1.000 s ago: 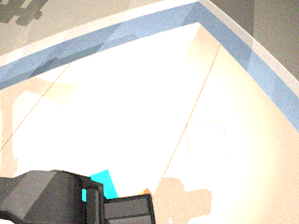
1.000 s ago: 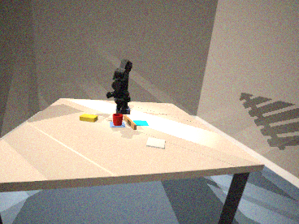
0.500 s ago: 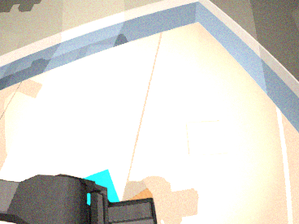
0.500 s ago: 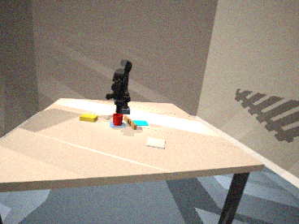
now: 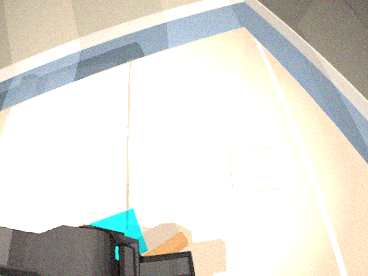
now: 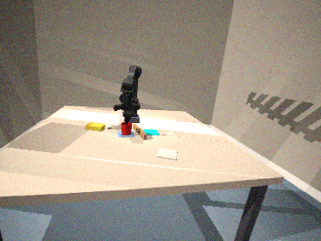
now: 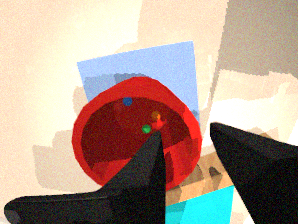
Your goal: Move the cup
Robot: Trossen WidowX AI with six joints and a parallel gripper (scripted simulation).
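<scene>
My gripper tip is now 30 mm short of the red cup, 20 mm above it and 10 mm to the left of it. Round my gripper tip: cyan pad (180 mm to the left, 70 mm below, 20 mm ahead); then light blue pad (70 mm below, 30 mm ahead); then wooden block (90 mm to the left, 60 mm below, 20 mm ahead).
</scene>
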